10 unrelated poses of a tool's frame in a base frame.
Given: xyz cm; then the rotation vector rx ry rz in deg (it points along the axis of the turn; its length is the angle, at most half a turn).
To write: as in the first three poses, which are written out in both.
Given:
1: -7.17 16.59 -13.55 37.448 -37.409 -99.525
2: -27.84 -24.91 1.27 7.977 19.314 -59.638
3: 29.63 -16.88 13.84 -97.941 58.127 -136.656
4: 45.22 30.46 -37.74 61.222 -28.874 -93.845
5: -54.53 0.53 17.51 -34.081 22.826 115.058
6: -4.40 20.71 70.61 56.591 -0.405 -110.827
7: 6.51 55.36 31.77 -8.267 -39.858 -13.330
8: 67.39 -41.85 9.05 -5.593 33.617 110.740
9: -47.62 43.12 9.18 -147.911 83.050 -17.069
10: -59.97 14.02 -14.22 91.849 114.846 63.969
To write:
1: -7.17 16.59 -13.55 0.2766 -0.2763 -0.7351 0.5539
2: -27.84 -24.91 1.27 0.0661 0.1601 -0.4945 0.8518
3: 29.63 -16.88 13.84 -0.5505 0.3267 -0.7681 0.0184
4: 45.22 30.46 -37.74 0.4480 -0.2113 -0.6867 0.5321
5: -54.53 0.53 17.51 -0.2442 0.1636 0.8244 0.4837
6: -4.40 20.71 70.61 0.4024 -0.0029 -0.7880 0.4661
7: 6.51 55.36 31.77 -0.0705 -0.3398 -0.1136 0.9309
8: 67.39 -41.85 9.05 -0.0409 0.2459 0.8099 0.5309
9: -47.62 43.12 9.18 -0.8646 0.4855 -0.0998 0.0829
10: -59.97 14.02 -14.22 0.5644 0.7057 0.3930 0.1705
